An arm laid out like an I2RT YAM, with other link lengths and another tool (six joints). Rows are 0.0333 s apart.
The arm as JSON. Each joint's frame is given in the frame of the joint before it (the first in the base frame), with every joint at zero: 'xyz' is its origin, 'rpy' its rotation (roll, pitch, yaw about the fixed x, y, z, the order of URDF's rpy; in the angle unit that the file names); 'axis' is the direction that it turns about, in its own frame. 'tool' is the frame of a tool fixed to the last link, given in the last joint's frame.
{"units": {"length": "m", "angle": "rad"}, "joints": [
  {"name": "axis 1", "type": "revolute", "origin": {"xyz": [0.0, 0.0, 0.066], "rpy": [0.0, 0.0, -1.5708]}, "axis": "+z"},
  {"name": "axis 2", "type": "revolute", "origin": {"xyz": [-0.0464, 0.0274, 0.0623], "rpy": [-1.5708, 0.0, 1.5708]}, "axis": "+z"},
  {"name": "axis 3", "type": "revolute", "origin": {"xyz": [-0.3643, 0.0, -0.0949], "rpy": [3.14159, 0.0, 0.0]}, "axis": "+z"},
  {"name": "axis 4", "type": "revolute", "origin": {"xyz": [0.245, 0.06, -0.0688], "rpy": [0.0, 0.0, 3.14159]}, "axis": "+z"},
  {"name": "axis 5", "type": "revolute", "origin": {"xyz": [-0.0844, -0.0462, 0.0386], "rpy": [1.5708, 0.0, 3.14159]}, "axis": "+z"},
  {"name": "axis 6", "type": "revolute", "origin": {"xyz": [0.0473, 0.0, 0.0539], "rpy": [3.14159, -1.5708, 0.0]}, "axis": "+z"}
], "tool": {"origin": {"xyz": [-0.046, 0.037, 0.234], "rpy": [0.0, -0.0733, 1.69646]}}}
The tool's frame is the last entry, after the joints.
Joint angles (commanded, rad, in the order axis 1, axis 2, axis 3, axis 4, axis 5, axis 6), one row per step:
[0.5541, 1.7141, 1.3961, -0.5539, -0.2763, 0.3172]
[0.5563, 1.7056, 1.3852, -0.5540, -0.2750, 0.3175]
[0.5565, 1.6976, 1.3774, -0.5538, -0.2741, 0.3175]
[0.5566, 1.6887, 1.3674, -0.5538, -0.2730, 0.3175]
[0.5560, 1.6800, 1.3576, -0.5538, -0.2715, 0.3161]
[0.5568, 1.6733, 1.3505, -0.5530, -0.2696, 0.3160]
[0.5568, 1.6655, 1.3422, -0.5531, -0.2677, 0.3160]
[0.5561, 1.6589, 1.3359, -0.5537, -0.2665, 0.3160]
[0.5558, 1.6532, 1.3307, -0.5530, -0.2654, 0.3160]
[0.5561, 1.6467, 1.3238, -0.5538, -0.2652, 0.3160]
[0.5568, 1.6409, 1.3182, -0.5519, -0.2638, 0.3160]
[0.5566, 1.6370, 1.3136, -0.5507, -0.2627, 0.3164]
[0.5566, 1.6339, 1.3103, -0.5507, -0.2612, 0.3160]
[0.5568, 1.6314, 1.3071, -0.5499, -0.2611, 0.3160]
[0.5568, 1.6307, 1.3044, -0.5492, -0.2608, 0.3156]
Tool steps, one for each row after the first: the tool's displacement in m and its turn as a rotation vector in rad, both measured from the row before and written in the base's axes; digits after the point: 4 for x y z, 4 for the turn. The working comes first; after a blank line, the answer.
Tool pose at each row, in the base's axes (x y z in m, rotation vector in rad; the steps are taken from these numbers as rounded here):
[0.4622, 0.3783, 0.2324, -1.8774, -2.2772, -1.0676]
[0.4585, 0.3770, 0.2315, -1.8767, -2.2791, -1.0635]
[0.4562, 0.3755, 0.2319, -1.8773, -2.2796, -1.0640]
[0.4534, 0.3735, 0.2317, -1.8786, -2.2801, -1.0623]
[0.4509, 0.3711, 0.2314, -1.8800, -2.2820, -1.0609]
[0.4490, 0.3699, 0.2315, 1.8792, 2.2815, 1.0605]
[0.4468, 0.3680, 0.2314, 1.8795, 2.2801, 1.0584]
[0.4452, 0.3661, 0.2315, 1.8803, 2.2783, 1.0571]
[0.4441, 0.3648, 0.2320, 1.8798, 2.2764, 1.0579]
[0.4417, 0.3635, 0.2318, 1.8803, 2.2771, 1.0563]
[0.4404, 0.3627, 0.2324, 1.8783, 2.2756, 1.0582]
[0.4396, 0.3617, 0.2324, 1.8787, 2.2739, 1.0581]
[0.4388, 0.3608, 0.2323, 1.8782, 2.2729, 1.0568]
[0.4380, 0.3604, 0.2322, 1.8780, 2.2730, 1.0569]
[0.4375, 0.3600, 0.2313, 1.8782, 2.2736, 1.0550]

[-0.0037, -0.0013, -0.0009, -0.0020, 0.0017, 0.0012]
[-0.0023, -0.0015, 0.0004, -0.0004, -0.0007, -0.0004]
[-0.0028, -0.0020, -0.0002, -0.0012, 0.0005, -0.0006]
[-0.0025, -0.0024, -0.0003, -0.0021, -0.0004, -0.0005]
[-0.0019, -0.0012, 0.0001, -0.0011, -0.0012, -0.0004]
[-0.0022, -0.0019, -0.0001, -0.0016, -0.0003, -0.0012]
[-0.0016, -0.0019, 0.0001, -0.0010, -0.0003, -0.0015]
[-0.0011, -0.0013, 0.0005, -0.0001, -0.0014, -0.0010]
[-0.0024, -0.0013, -0.0002, -0.0007, 0.0009, 0.0001]
[-0.0013, -0.0008, 0.0006, 0.0002, -0.0024, -0.0002]
[-0.0008, -0.0010, 0.0000, -0.0003, -0.0006, -0.0012]
[-0.0008, -0.0009, -0.0001, -0.0013, -0.0007, -0.0006]
[-0.0008, -0.0004, -0.0001, 0.0000, -0.0001, 0.0001]
[-0.0005, -0.0004, -0.0009, -0.0011, 0.0007, 0.0001]

